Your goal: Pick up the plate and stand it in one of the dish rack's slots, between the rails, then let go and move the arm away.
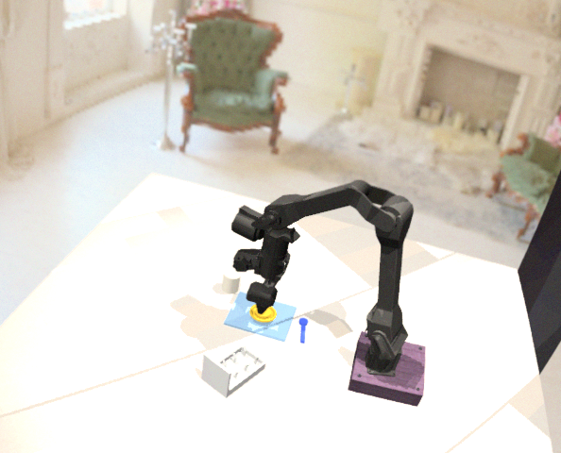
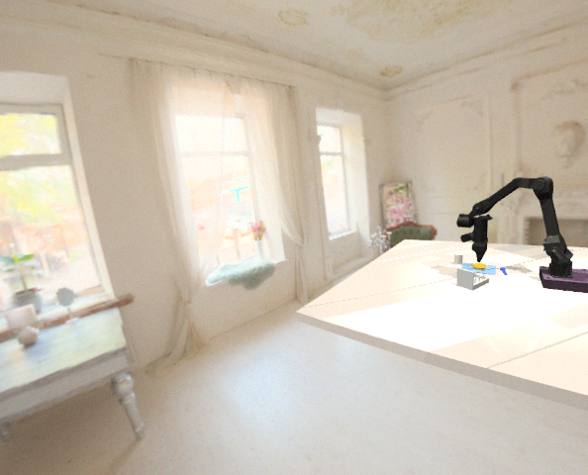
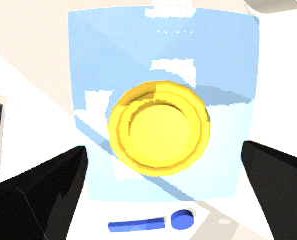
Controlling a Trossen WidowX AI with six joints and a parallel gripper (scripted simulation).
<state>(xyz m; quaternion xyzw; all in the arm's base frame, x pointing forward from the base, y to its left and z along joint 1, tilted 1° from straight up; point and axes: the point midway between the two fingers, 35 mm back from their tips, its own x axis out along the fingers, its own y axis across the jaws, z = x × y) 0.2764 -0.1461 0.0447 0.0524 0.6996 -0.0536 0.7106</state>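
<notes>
Now: the yellow plate 30 mm below my gripper tip. The rest, counted from my gripper tip: blue spoon (100 mm behind, 20 mm to the left, 40 mm below); then white cup (90 mm ahead, 90 mm to the right, 20 mm below); then light blue mat (50 mm below).
</notes>
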